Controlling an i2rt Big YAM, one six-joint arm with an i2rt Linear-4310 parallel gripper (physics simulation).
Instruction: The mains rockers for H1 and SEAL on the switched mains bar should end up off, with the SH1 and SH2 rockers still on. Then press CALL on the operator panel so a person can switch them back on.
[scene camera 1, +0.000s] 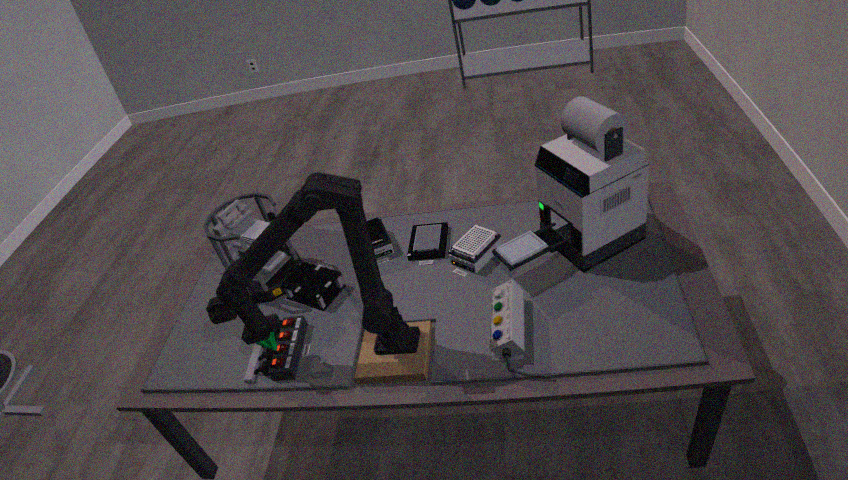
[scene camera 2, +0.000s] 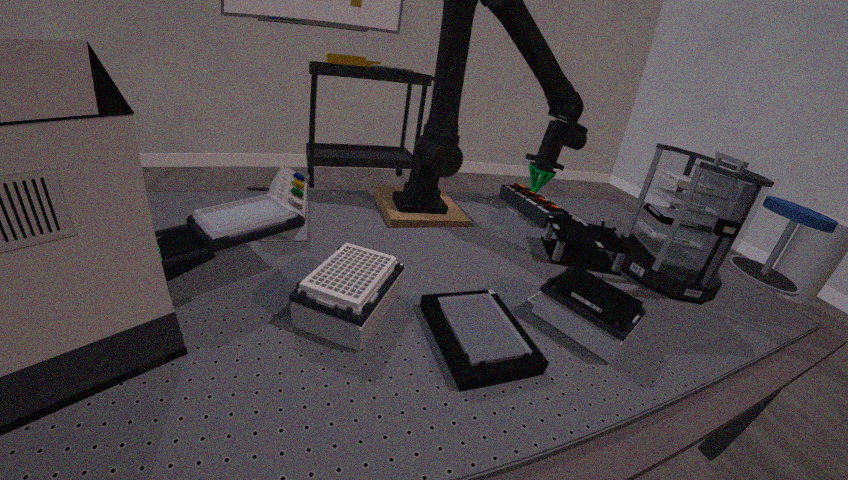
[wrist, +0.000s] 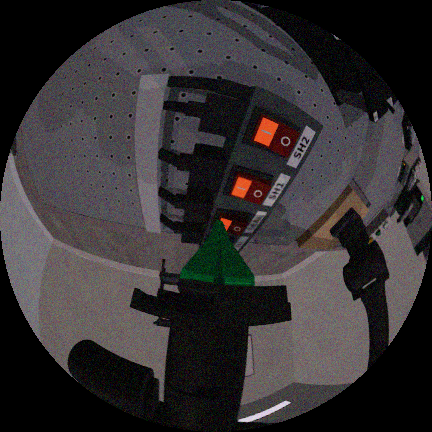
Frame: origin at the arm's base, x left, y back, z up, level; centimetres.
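Seen in the pictures: gripper, fingertip midpoint: (scene camera 1: 276, 349) (scene camera 2: 533, 192) (wrist: 217, 223); arm's base, origin of the base link: (scene camera 1: 397, 342) (scene camera 2: 419, 205) (wrist: 346, 223).
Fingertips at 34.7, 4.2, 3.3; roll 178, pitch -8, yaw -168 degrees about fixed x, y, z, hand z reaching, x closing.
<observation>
Pixels of each thing's middle, then the offset from my fingertips to it, as dx, dy, dz. "pt": a spot on its surface instead.
- switched mains bar, surface spot: (wrist: 253, 159) pt -0.2, -7.6, -0.7
- SH2 rocker, body centre: (wrist: 274, 134) -0.4, -10.3, +0.0
- SH1 rocker, body centre: (wrist: 249, 187) -0.9, -5.3, +0.0
- SEAL rocker, body centre: (wrist: 230, 223) -1.3, -0.3, +0.0
- H1 rocker, body centre: (scene camera 1: 277, 362) -1.8, +4.7, +0.0
- operator panel, body centre: (scene camera 2: 286, 198) (scene camera 1: 507, 318) (wrist: 372, 232) -65.2, -8.5, -0.5
- black fixture, body centre: (scene camera 2: 584, 241) (scene camera 1: 312, 283) -3.3, -27.5, -0.9
- round clear rack, body centre: (scene camera 2: 688, 216) (scene camera 1: 254, 244) +16.5, -36.3, +10.0
- large white instrument, body centre: (scene camera 1: 591, 177) -91.7, -44.7, +18.1
The switched mains bar (scene camera 1: 298, 356) (scene camera 2: 523, 205) (wrist: 253, 159) lies at the table's left in the first scene view. In the wrist view, the SH2 rocker (wrist: 266, 131) and SH1 rocker (wrist: 241, 187) glow orange on their I sides. The SEAL rocker (wrist: 226, 223) also glows, partly behind the fingertips; its label is blurred. The H1 rocker (scene camera 1: 277, 361) glows at the near end in the first scene view and is hidden in the wrist view. My gripper (scene camera 1: 276, 348) (scene camera 2: 536, 189) (wrist: 217, 223) is shut and empty, its green tips close over the bar near SEAL; contact is unclear. The operator panel (scene camera 1: 515, 324) has white, green, yellow and blue buttons; CALL is unreadable.
Black plugs (wrist: 200, 162) line the bar's side. A black fixture (scene camera 1: 314, 285) and a round clear rack (scene camera 2: 728, 231) stand beyond the bar. My arm's wooden base (scene camera 1: 392, 365) is between bar and panel. Plate stations and a large white instrument (scene camera 1: 615, 208) stand farther right.
</observation>
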